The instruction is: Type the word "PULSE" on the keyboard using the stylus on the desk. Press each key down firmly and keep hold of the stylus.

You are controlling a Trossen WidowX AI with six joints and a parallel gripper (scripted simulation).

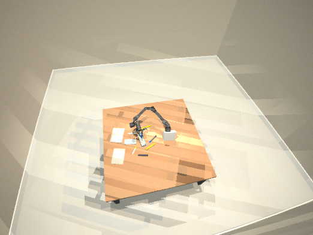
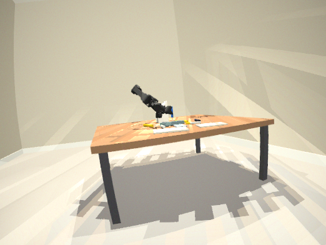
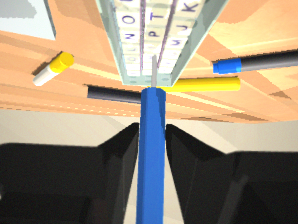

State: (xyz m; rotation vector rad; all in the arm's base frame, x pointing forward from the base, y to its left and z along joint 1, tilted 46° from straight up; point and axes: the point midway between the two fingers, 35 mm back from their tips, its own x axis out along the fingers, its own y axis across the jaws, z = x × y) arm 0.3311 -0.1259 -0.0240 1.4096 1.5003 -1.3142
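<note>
Now: the grey block 150 mm ahead of my gripper tip, 80 mm below it and 20 mm to the right of it. From my gripper tip the other things lie so: blue stylus 10 mm below.
</note>
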